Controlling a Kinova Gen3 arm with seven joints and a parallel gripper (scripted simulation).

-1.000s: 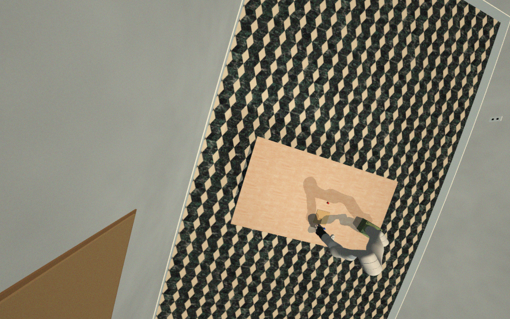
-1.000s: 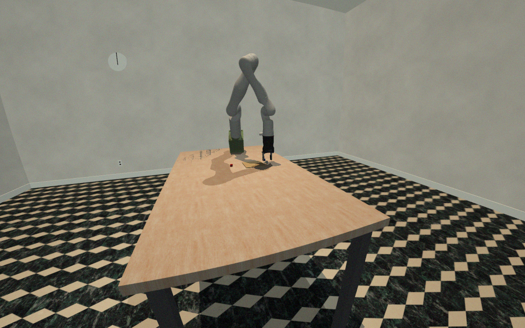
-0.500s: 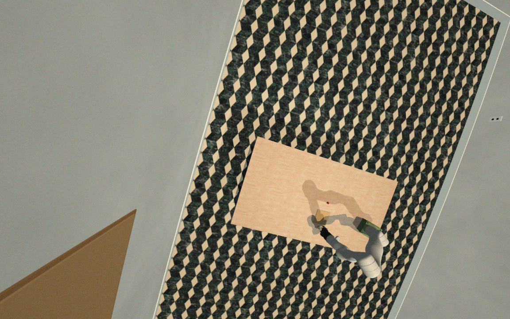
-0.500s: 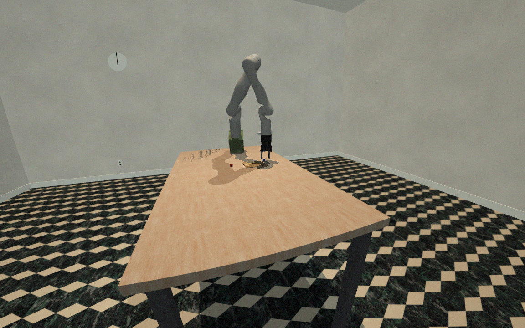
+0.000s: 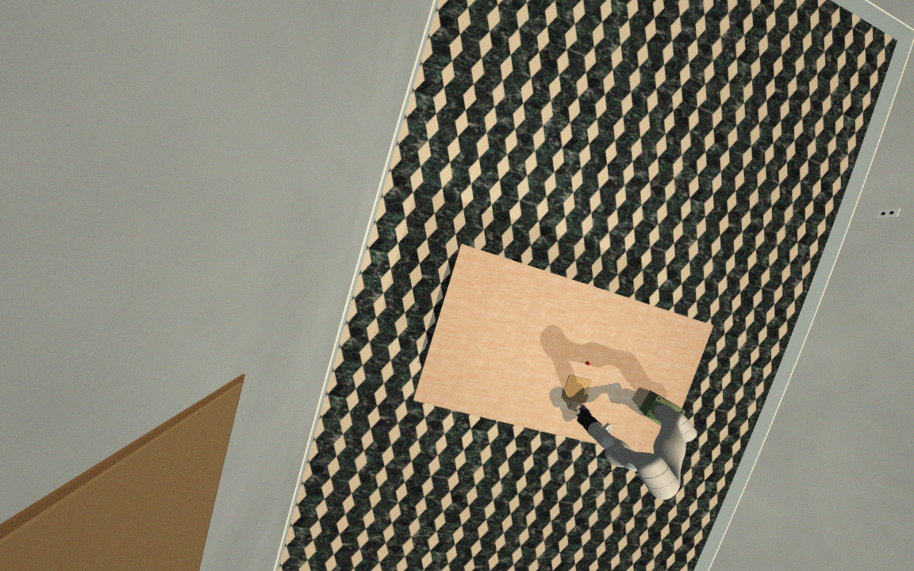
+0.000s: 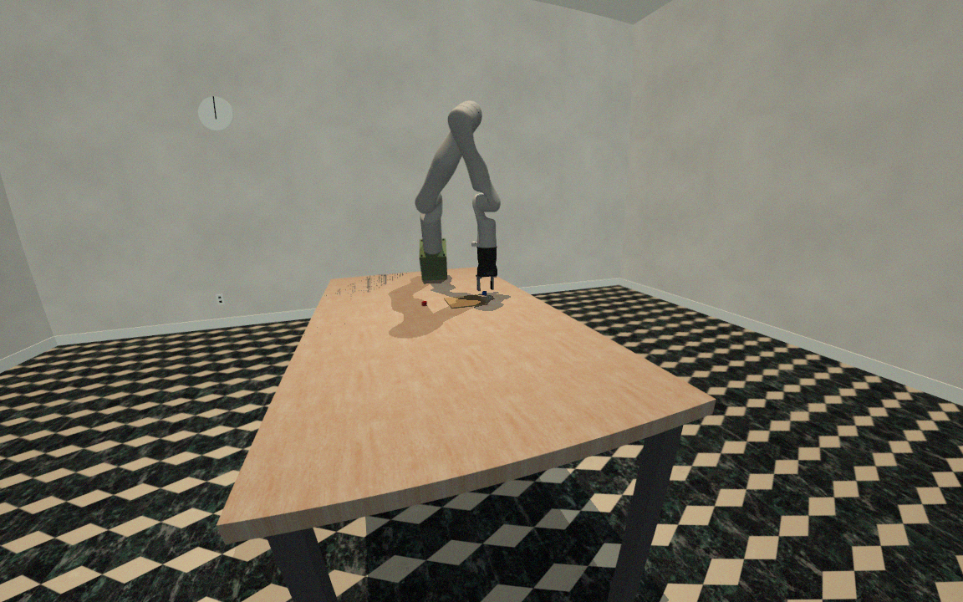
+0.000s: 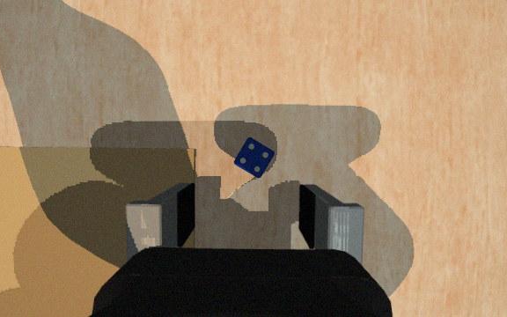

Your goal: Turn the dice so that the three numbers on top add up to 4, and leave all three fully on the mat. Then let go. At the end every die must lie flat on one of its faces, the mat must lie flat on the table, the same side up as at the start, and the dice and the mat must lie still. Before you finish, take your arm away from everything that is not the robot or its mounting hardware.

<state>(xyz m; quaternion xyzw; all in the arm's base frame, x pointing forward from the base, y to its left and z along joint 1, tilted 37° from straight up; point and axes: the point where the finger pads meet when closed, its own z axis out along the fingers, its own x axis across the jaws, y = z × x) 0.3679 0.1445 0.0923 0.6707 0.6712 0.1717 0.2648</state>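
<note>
My hand is 20 mm past the blue die and 40 mm above it. Also, from my hand: tan mat 40 mm ahead, 100 mm to the right, 40 mm below; red die 20 mm ahead, 260 mm to the right, 40 mm below; white die 50 mm ahead, 40 mm below.
</note>
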